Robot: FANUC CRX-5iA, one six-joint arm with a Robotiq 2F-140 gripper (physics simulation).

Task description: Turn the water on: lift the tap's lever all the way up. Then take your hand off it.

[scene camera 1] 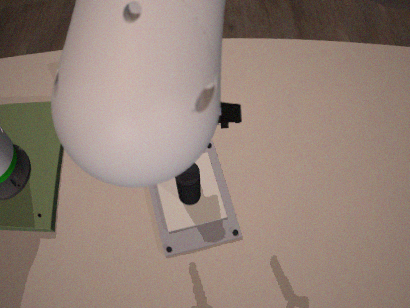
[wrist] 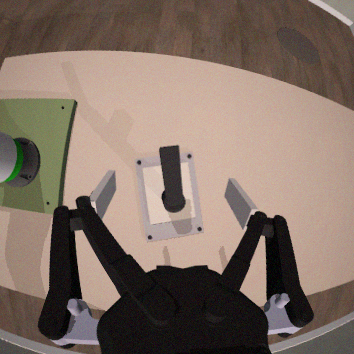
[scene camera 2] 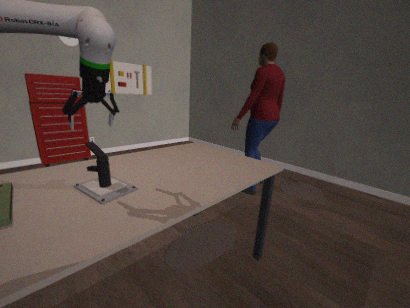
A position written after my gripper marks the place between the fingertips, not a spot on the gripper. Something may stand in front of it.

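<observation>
I can see my own gripper [scene camera 2: 92,126], [wrist: 172,183] in this scene. A black tap lever [wrist: 173,200] is visible to me, and so is a grey base plate [scene camera 1: 219,231], [wrist: 155,231].
</observation>
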